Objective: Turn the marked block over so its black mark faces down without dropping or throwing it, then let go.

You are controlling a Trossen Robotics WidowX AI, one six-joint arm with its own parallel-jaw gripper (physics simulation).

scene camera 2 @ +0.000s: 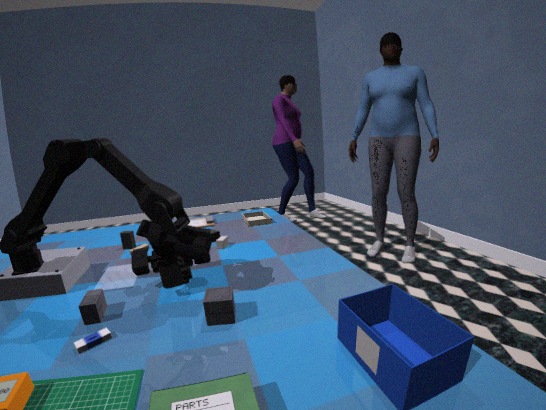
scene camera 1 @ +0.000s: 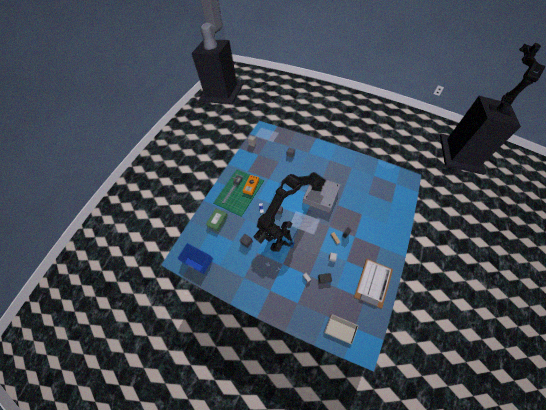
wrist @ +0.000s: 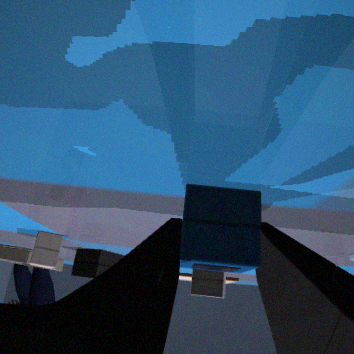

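Pixels of known places: gripper, fingertip midpoint: (scene camera 1: 291, 244) (wrist: 216, 231); arm's base at its link origin: (scene camera 2: 28, 268) (scene camera 1: 317, 186).
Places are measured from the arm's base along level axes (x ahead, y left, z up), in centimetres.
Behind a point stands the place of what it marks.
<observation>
The marked block (scene camera 1: 291, 243) {x 39.2, y -8.0, z -3.4 cm} (wrist: 221, 212) {x 39.0, y -9.2, z -5.2 cm} is dark blue. In the wrist view it sits between the two black fingertips, its sides against them. A thin dark strip of the black mark shows on its top face, seen nearly edge-on at the block's lower edge in this upside-down view. My gripper (scene camera 1: 286, 241) {x 39.2, y -8.2, z -4.8 cm} (scene camera 2: 165, 261) (wrist: 216, 231) {x 39.2, y -8.2, z -4.8 cm} is shut on the block and reaches it from the side, low over the blue table top. In scene camera 2 the gripper hides the block. Whether the block touches the table cannot be told.
Dark grey blocks (scene camera 2: 219, 306) {x 43.0, y -36.4, z -2.1 cm} (scene camera 2: 93, 307) {x 20.1, y -24.9, z -2.5 cm} and a blue-white eraser (scene camera 2: 93, 340) {x 20.3, y -32.4, z -5.0 cm} lie on the near side in scene camera 2. A blue bin (scene camera 2: 437, 375) {x 59.6, y -66.9, z -2.1 cm}, a green PARTS box (scene camera 1: 216, 220) {x 36.0, y -55.2, z -2.2 cm} and a green mat (scene camera 1: 232, 204) {x 21.5, y -50.4, z -5.9 cm} are around. Small blocks (scene camera 1: 325, 278) {x 54.9, y 14.3, z -2.9 cm} (scene camera 1: 332, 257) {x 42.6, y 16.1, z -2.4 cm} lie beyond the gripper.
</observation>
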